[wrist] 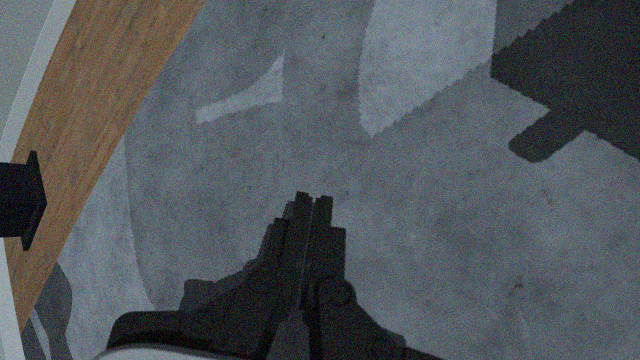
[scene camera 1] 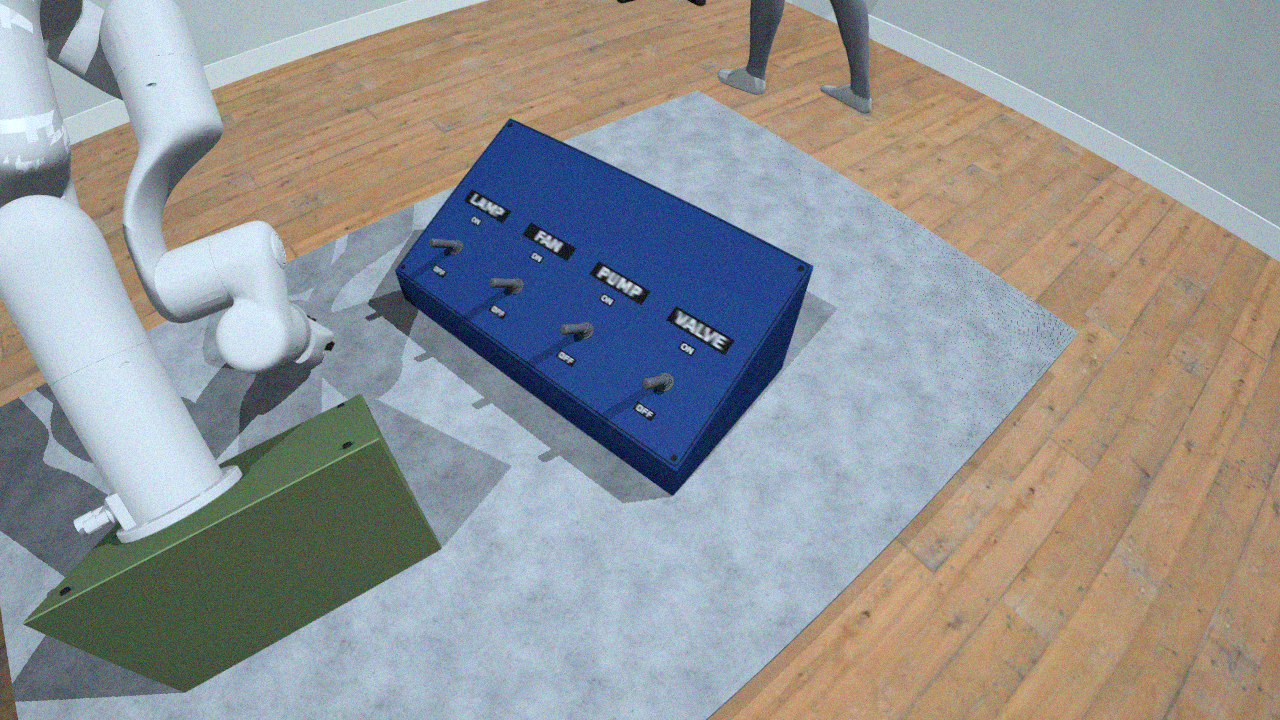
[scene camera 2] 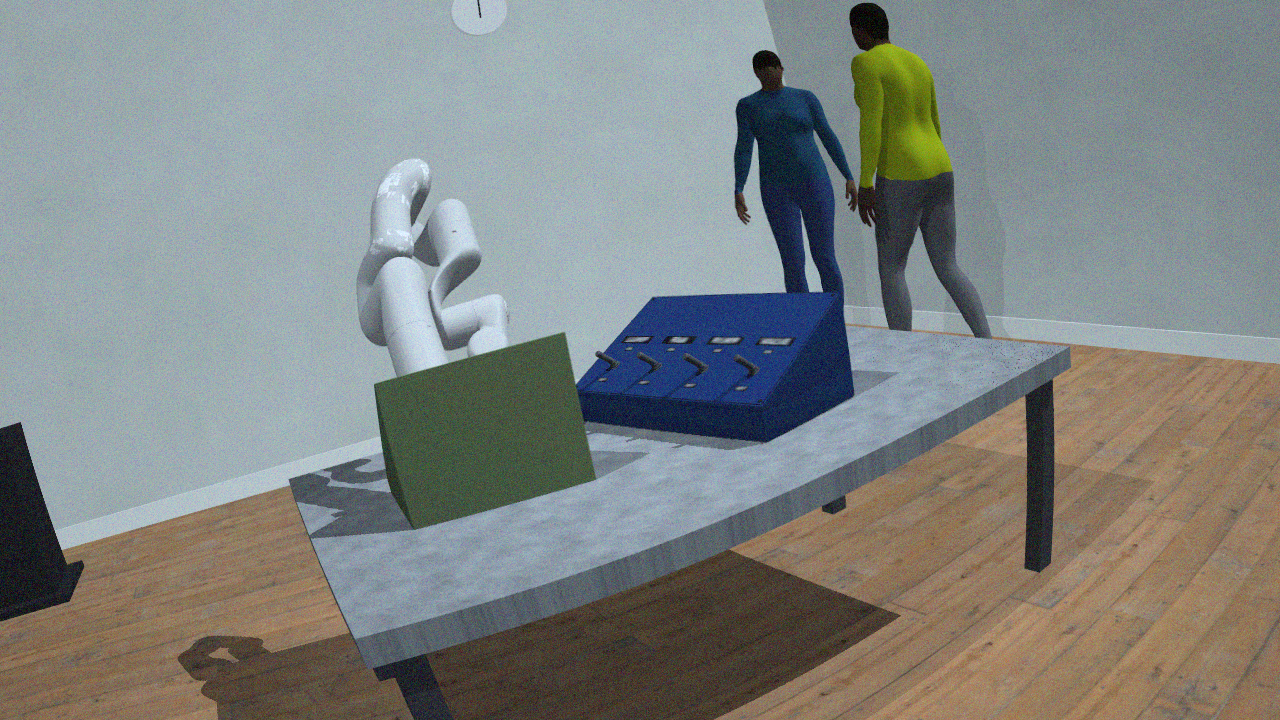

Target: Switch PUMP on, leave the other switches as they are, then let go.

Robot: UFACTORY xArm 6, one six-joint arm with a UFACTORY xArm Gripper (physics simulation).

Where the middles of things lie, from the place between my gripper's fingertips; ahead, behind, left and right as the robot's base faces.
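You'd find the blue switch panel (scene camera 1: 666, 288), which I can see, 320 mm past my hand, and it's also 260 mm to the right of my hand and 80 mm higher than it.
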